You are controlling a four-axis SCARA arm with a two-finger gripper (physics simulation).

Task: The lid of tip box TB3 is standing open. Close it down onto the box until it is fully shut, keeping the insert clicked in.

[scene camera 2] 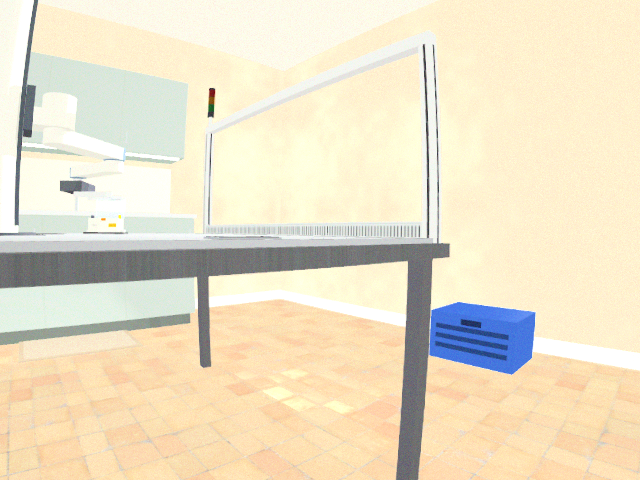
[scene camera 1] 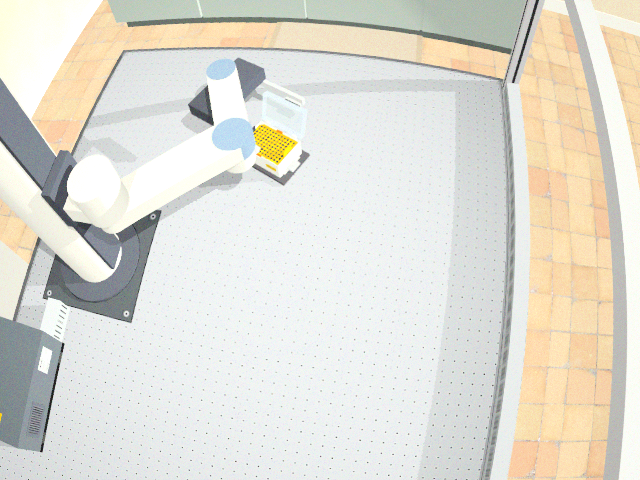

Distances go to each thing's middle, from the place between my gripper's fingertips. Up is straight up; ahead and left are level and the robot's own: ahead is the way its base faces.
Now: the clear lid (scene camera 1: 289, 117) 1 cm behind my hand, 6 cm to the left of it and 4 cm below it. From my hand the other things lie so: dark base plate (scene camera 1: 115, 310) (44 cm behind, 33 cm to the right, 16 cm below); then yellow insert (scene camera 1: 275, 146) (4 cm behind, 1 cm to the left, 9 cm below).
